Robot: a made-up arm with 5 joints. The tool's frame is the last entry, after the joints.
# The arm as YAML. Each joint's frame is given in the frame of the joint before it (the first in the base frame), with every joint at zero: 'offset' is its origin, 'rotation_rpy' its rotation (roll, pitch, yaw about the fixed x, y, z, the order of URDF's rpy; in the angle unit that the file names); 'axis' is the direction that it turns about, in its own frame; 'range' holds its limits. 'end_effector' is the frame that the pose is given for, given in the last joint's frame.
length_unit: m
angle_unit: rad
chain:
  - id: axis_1
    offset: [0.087, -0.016, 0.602]
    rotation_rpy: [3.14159, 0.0, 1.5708]
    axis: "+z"
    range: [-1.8, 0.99]
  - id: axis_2
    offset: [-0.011, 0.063, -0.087]
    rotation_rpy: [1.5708, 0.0, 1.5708]
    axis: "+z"
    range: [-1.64, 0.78]
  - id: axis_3
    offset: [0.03, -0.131, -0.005]
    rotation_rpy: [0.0, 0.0, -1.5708]
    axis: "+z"
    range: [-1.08, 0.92]
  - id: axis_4
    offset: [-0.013, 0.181, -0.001]
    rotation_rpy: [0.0, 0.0, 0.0]
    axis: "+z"
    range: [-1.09, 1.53]
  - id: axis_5
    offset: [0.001, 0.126, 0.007]
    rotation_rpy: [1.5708, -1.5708, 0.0]
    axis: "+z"
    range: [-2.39, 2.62]
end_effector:
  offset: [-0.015, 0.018, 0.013]
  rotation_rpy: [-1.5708, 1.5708, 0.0]
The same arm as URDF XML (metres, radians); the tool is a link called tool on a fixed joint. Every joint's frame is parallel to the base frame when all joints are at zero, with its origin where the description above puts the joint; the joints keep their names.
<robot name="arm">
  <joint name="tool_fixed" type="fixed">
    <parent link="link5"/>
    <child link="tool"/>
    <origin xyz="-0.0130 -0.0150 -0.0180" rpy="3.1416 0.0000 0.0000"/>
  </joint>
  <joint name="axis_5" type="revolute">
    <parent link="link4"/>
    <child link="link5"/>
    <origin xyz="0.1260 0.0070 0.0010" rpy="0.0000 0.0000 0.0000"/>
    <axis xyz="-1 0 0"/>
    <limit lower="-2.3900" upper="2.6200"/>
  </joint>
  <joint name="axis_4" type="revolute">
    <parent link="link3"/>
    <child link="link4"/>
    <origin xyz="0.1810 -0.0010 -0.0130" rpy="0.0000 0.0000 0.0000"/>
    <axis xyz="0 1 0"/>
    <limit lower="-1.0900" upper="1.5300"/>
  </joint>
  <joint name="axis_3" type="revolute">
    <parent link="link2"/>
    <child link="link3"/>
    <origin xyz="0.0300 -0.0050 0.1310" rpy="0.0000 0.0000 0.0000"/>
    <axis xyz="0 1 0"/>
    <limit lower="-1.0800" upper="0.9200"/>
  </joint>
  <joint name="axis_2" type="revolute">
    <parent link="link1"/>
    <child link="link2"/>
    <origin xyz="0.0630 -0.0110 0.0870" rpy="0.0000 0.0000 0.0000"/>
    <axis xyz="0 1 0"/>
    <limit lower="-1.6400" upper="0.7800"/>
  </joint>
  <joint name="axis_1" type="revolute">
    <parent link="base_link"/>
    <child link="link1"/>
    <origin xyz="0.0870 -0.0160 0.6020" rpy="0.0000 0.0000 0.0000"/>
    <axis xyz="0 0 -1"/>
    <limit lower="-1.8000" upper="0.9900"/>
  </joint>
  <link name="base_link"/>
  <link name="link1"/>
  <link name="link2"/>
  <link name="link3"/>
  <link name="link4"/>
  <link name="link5"/>
  <link name="tool"/>
</robot>

